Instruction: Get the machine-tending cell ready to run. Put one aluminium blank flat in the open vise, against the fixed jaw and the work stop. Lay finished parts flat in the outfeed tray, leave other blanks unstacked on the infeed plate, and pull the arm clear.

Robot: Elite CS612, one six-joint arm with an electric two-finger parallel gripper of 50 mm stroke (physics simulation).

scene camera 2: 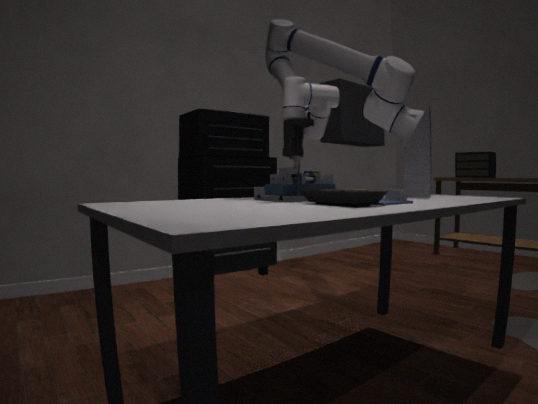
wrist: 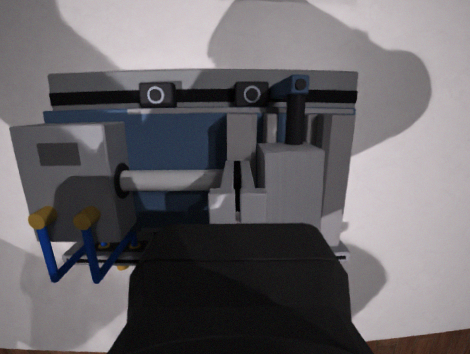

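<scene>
The vise has a blue bed, a moving jaw and a fixed jaw. A grey aluminium blank lies flat between the jaws, its far end at the black work stop. It looks close beside the fixed jaw; I cannot tell whether they touch. My gripper is shut and empty, pointing down at the vise, with its fingertips by the blank's left side. A dark tray and a blue plate with a pale part on it stand on the table; the tray's contents are mostly hidden.
The vise's grey actuator housing, with blue hoses and yellow fittings, stands at the left in the wrist view. The white table carries the vise. A tall pale panel rises behind the blue plate. A black drawer cabinet stands behind the table.
</scene>
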